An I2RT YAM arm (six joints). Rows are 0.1 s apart.
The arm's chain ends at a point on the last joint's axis. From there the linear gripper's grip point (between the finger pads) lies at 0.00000 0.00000 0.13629 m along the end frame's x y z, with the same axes.
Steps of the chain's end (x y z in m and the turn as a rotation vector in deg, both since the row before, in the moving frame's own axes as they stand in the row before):
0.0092, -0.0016, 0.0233, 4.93, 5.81, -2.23
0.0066, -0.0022, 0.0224, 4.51, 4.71, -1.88
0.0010, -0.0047, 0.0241, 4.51, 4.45, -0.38
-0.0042, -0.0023, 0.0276, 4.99, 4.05, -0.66
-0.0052, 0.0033, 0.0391, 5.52, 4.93, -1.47
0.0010, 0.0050, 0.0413, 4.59, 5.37, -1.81
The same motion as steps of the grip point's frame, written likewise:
0.0227, -0.0136, 0.0221, 4.93, 5.81, -2.23
0.0176, -0.0131, 0.0215, 4.51, 4.71, -1.88
0.0115, -0.0154, 0.0233, 4.51, 4.45, -0.38
0.0053, -0.0142, 0.0267, 4.99, 4.05, -0.66
0.0063, -0.0099, 0.0380, 5.52, 4.93, -1.47
0.0136, -0.0061, 0.0403, 4.59, 5.37, -1.81

